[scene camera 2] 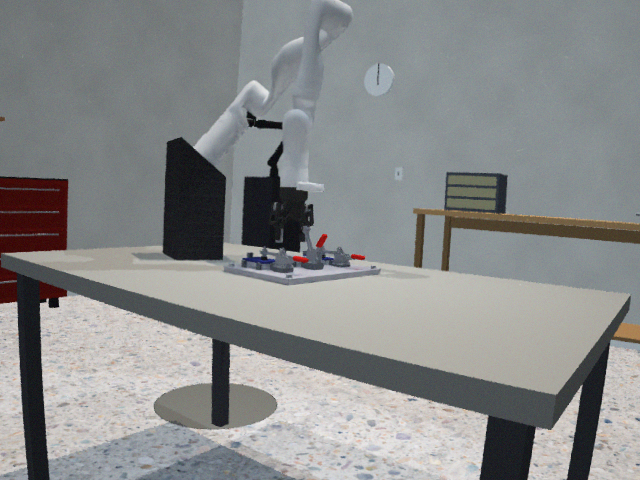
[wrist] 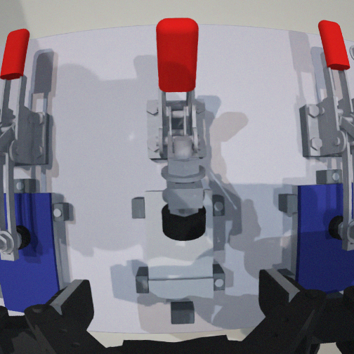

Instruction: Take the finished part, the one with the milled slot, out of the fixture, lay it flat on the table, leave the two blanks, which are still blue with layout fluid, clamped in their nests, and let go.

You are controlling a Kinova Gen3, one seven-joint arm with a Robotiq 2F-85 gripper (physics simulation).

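Frame: origin at the arm's base, x ahead, y left, z up, level; millimetres.
Seen in the pictures: gripper, fingertip midpoint: [scene camera 2: 291,242]; arm's base, link origin: [scene camera 2: 199,164].
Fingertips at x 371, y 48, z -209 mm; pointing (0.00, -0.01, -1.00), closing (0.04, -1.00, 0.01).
Note:
Pixels of each thing's middle, then the offset from my fingertips to it. "*": a spot on its surface instead. Level surfaces: height alone.
- left blue blank, body centre: [scene camera 2: 261,262] dx +12, dy -114, dz -47 mm
- fixture plate, surface spot: [scene camera 2: 336,276] * dx +176, dy -13, dz -68 mm
- table, surface height: dz -75 mm
The finished part [wrist: 175,256], bare grey with a step line across its lower end, lies in the middle nest in the wrist view. Its toggle clamp [wrist: 183,150] [scene camera 2: 312,248] stands with its arm raised, its black tip hiding part of the upper end. The left blue blank [wrist: 30,280] [scene camera 2: 258,259] and the right blue blank [wrist: 320,260] lie in outer nests under lowered clamp arms. My gripper [wrist: 174,294] [scene camera 2: 291,240] is open and empty, pointing down above the fixture plate [wrist: 100,165] [scene camera 2: 336,276], its fingers to either side of the middle nest.
Three red handles, the middle one [wrist: 177,55] [scene camera 2: 321,240] raised, line the side away from the gripper. Small stop blocks [wrist: 182,312] edge the nests. The fixture stands on the table [scene camera 2: 413,320]. A black pedestal [scene camera 2: 193,206] stands behind to the left.

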